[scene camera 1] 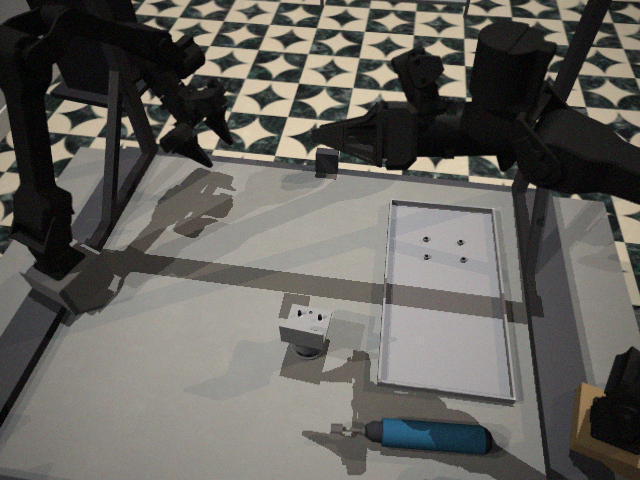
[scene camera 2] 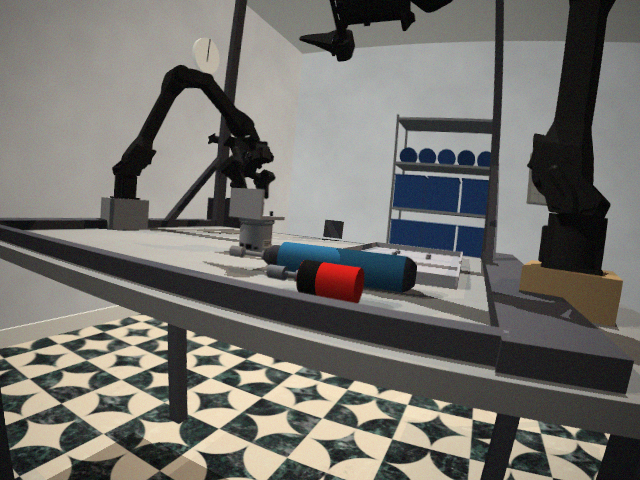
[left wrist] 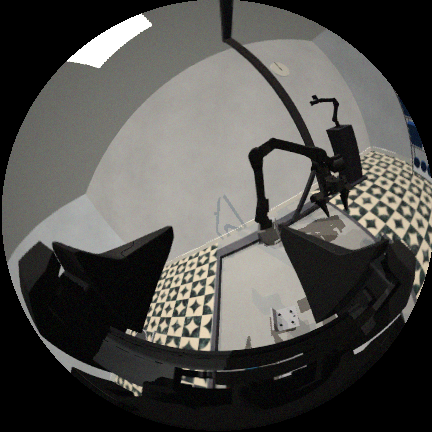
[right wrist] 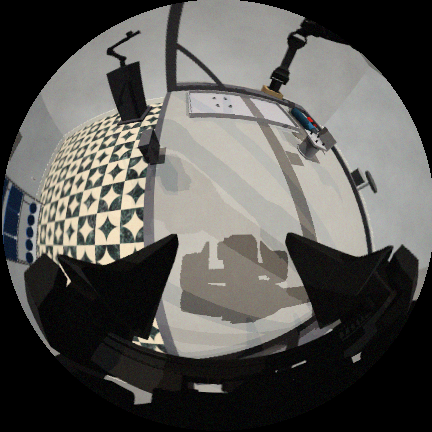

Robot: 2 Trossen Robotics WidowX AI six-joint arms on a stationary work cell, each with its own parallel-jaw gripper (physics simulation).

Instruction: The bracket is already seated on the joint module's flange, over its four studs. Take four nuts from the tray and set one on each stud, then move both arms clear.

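Seen in the pictures: left gripper, fingertip midpoint: (scene camera 1: pixel 315 132) (scene camera 2: pixel 293 16) (left wrist: pixel 228 231); right gripper, fingertip midpoint: (scene camera 1: pixel 222 155) (left wrist: pixel 337 213) (right wrist: pixel 233 239); left arm's base at its link origin: (scene camera 1: pixel 615 425) (scene camera 2: pixel 571 268) (right wrist: pixel 272 89); right arm's base at its link origin: (scene camera 1: pixel 59 261) (scene camera 2: pixel 124 198) (left wrist: pixel 265 224).
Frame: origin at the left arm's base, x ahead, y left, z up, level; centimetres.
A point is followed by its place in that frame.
The nuts (scene camera 1: pixel 460 242) (right wrist: pixel 230 106) lie apart on the tray (scene camera 1: pixel 439 351) @[x 26.5, y -3.7, z -4.2 cm] (scene camera 2: pixel 439 279) @[x 15.5, y 1.1, z -3.7 cm] (right wrist: pixel 277 115) @[x 28.8, y -2.7, z -4.2 cm], toward its far end in scene camera 1. The grey-white bracket (scene camera 1: pixel 302 333) @[x 47.2, y 7.2, z 5.7 cm] (scene camera 2: pixel 247 202) @[x 47.0, y 7.1, z 4.1 cm] (left wrist: pixel 281 321) @[x 47.1, y 5.1, z 2.0 cm] (right wrist: pixel 327 139) @[x 48.6, y 6.8, z 4.3 cm] sits on the round joint module (scene camera 1: pixel 306 352) @[x 47.1, y 6.5, z -2.1 cm] (scene camera 2: pixel 254 235) @[x 46.1, y 5.9, z -1.4 cm] (right wrist: pixel 307 149) @[x 50.4, y 2.0, z -1.7 cm], its upright plate facing the viewer in scene camera 1; dark studs poke up through it. My left gripper (left wrist: pixel 228 231) @[x 47.2, y 0.6, z 40.1 cm] is open and empty, high above the table; in scene camera 1 its fingers overlap edge-on. My right gripper (scene camera 1: pixel 219 153) @[x 79.5, y -23.2, z 6.7 cm] (right wrist: pixel 233 239) @[x 79.5, y -23.2, z 6.7 cm] is open and empty above the table's far left part.
A blue-bodied tool (scene camera 1: pixel 434 435) @[x 23.9, y 11.8, z -0.5 cm] (scene camera 2: pixel 338 258) @[x 23.5, y 13.0, z -1.4 cm] lies in front of the tray in scene camera 1. A red-and-black tool (scene camera 2: pixel 338 281) @[x 18.6, y 19.7, z -2.4 cm] lies beside it near the table edge. A small dark block (scene camera 1: pixel 326 162) @[x 62.0, y -37.5, z -1.1 cm] (scene camera 2: pixel 333 228) @[x 61.6, y -37.6, z -1.2 cm] (right wrist: pixel 149 146) @[x 64.4, y -37.2, z 0.3 cm] stands at the far edge. Dark frame posts rise at the table's sides.
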